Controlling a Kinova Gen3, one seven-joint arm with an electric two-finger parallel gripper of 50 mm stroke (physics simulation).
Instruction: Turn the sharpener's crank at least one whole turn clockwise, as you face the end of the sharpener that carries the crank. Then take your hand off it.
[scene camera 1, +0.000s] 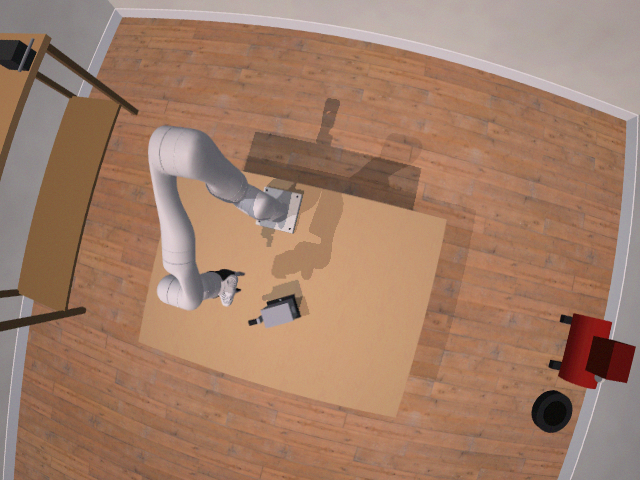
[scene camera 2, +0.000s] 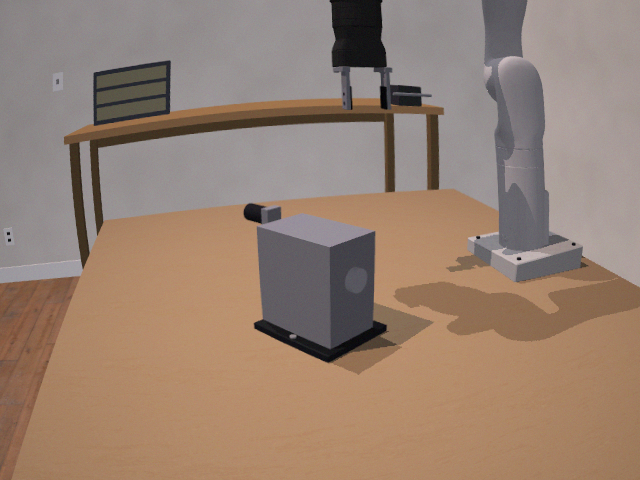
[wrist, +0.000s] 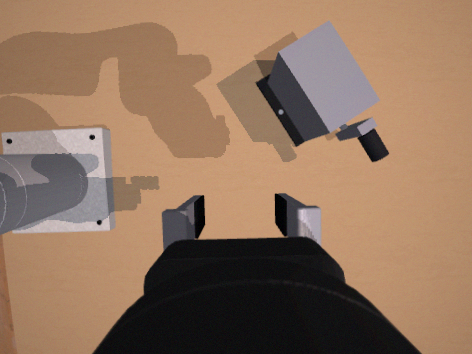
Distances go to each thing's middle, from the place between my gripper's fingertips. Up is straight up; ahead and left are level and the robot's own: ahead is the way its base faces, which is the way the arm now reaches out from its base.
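Sharpener (scene camera 2: 317, 275): 14 cm to the left of my hand, 9 cm ahead of it, 18 cm below it.
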